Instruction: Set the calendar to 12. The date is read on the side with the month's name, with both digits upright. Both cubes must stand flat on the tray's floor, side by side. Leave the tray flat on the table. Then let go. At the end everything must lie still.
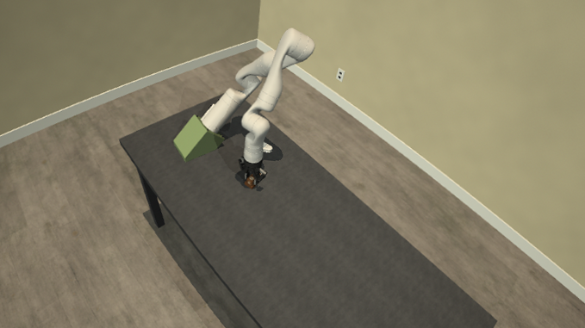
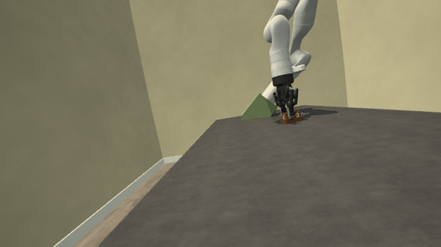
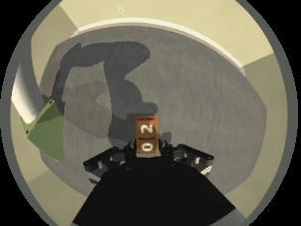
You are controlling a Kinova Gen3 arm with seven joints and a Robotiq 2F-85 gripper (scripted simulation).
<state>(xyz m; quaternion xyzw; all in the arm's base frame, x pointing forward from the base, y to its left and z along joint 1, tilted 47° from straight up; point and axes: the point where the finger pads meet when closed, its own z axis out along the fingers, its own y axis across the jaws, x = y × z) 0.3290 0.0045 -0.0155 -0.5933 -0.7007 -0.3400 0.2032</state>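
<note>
Right now the brown calendar tray is 30 mm below my hand, 20 mm to the left of it and 10 mm behind it.
</note>
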